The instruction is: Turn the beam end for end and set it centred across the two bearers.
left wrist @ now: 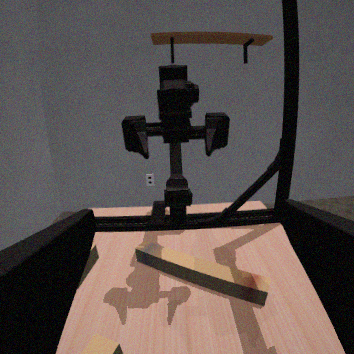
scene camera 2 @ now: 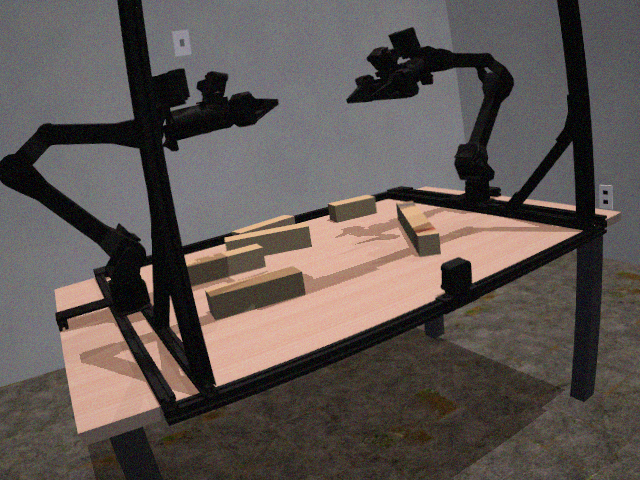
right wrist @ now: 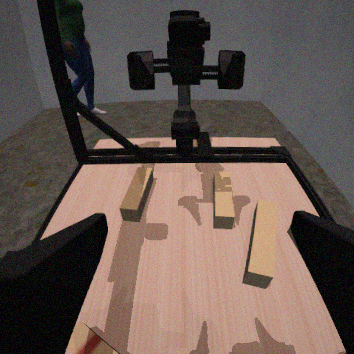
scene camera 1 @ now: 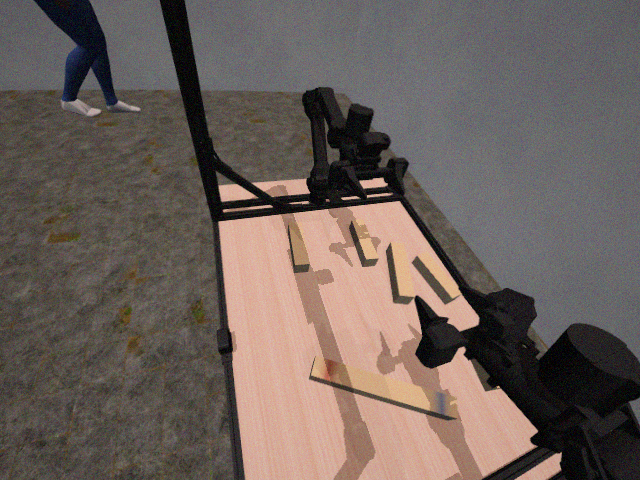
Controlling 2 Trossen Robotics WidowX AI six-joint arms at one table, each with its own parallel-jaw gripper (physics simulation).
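Frame: origin at the left arm's base, x ahead, y left, z up, level; centimetres.
Where they show: left gripper, fingertip midpoint: (left wrist: 188, 214) (scene camera 2: 268, 103) (right wrist: 187, 75) (scene camera 1: 385, 195); right gripper, fingertip midpoint: (left wrist: 177, 154) (scene camera 2: 358, 100) (right wrist: 201, 222) (scene camera 1: 438, 291); left arm's base, link origin: (scene camera 2: 132, 308) (right wrist: 184, 151) (scene camera 1: 316, 199); right arm's base, link origin: (left wrist: 177, 219) (scene camera 2: 478, 201).
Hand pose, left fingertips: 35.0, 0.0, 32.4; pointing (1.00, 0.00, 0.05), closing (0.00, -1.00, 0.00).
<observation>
Things, the pixels of their top centre, and the offset from my left fingertips, as dx, dy, dz.
- beam, top centre: (scene camera 2: 414, 216) (left wrist: 196, 263) (scene camera 1: 385, 386) +30.4, -3.6, -30.0
- longer block, top centre: (right wrist: 264, 231) (scene camera 2: 266, 231) (scene camera 1: 402, 267) +1.9, +16.4, -29.4
- slanted block, top centre: (scene camera 2: 263, 223) (scene camera 1: 438, 273) +6.4, +27.9, -30.0
- short block, top centre: (scene camera 2: 351, 200) (left wrist: 76, 256) (scene camera 1: 492, 360) +33.1, +26.8, -29.7
The beam (scene camera 1: 377, 386) (scene camera 2: 412, 221) (left wrist: 197, 270) (right wrist: 80, 341) is a long pale wooden bar with a red band near one end and a blue band near the other. It lies slantwise flat on the table, red end at the left in scene camera 1. Two similar blocks, apparently the bearers, lie roughly side by side: one (scene camera 1: 299, 250) (scene camera 2: 255, 294) (right wrist: 135, 200) and another (scene camera 1: 366, 248) (scene camera 2: 248, 259) (right wrist: 223, 206). My left gripper (scene camera 1: 379, 193) (scene camera 2: 277, 101) (right wrist: 187, 75) and my right gripper (scene camera 1: 440, 293) (scene camera 2: 347, 100) (left wrist: 177, 154) are open, empty and high above the table.
A longer block (scene camera 1: 400, 273) (scene camera 2: 268, 240) (right wrist: 262, 242) and a slanted block (scene camera 1: 436, 279) (scene camera 2: 264, 224) lie beside the two blocks. A short block (scene camera 1: 485, 374) (scene camera 2: 352, 209) (left wrist: 89, 265) lies near the table's far edge in scene camera 2. Dark frame posts stand at the table's ends.
</observation>
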